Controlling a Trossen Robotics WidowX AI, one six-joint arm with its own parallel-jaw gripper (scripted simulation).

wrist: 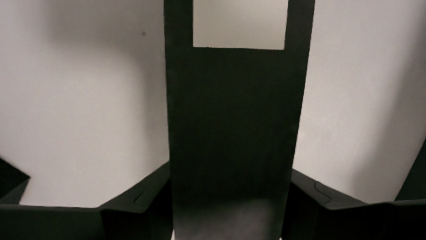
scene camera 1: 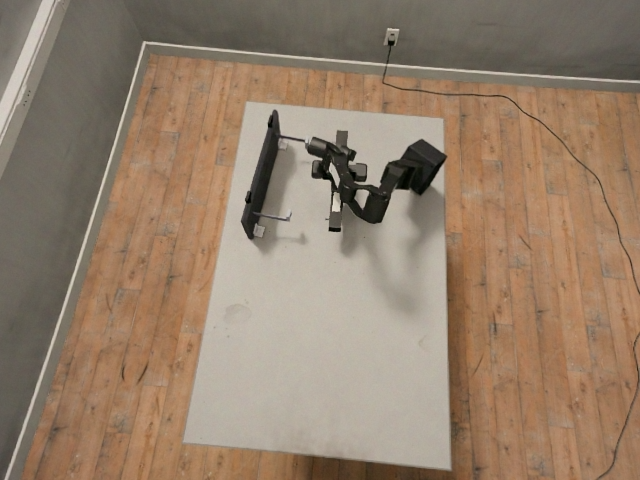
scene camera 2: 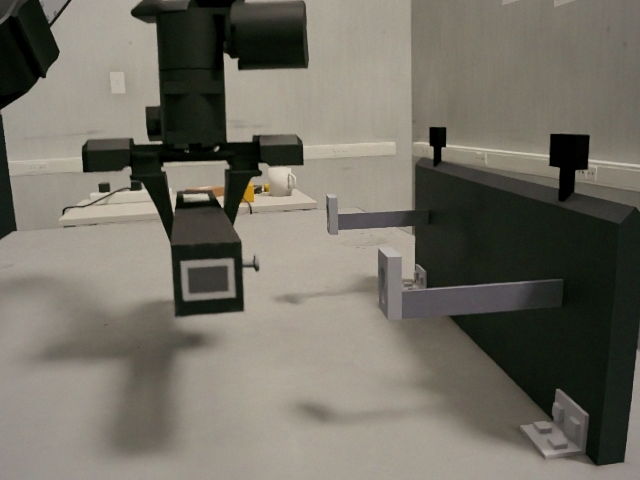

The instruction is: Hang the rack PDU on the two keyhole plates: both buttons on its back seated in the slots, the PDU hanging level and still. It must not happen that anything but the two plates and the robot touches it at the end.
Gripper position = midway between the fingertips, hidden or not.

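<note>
Rack PDU (scene camera 2: 206, 266), visible in the wrist view (wrist: 235, 84) too. My gripper (scene camera 2: 199, 246), likewise visible in the wrist view (wrist: 222, 164).
</note>
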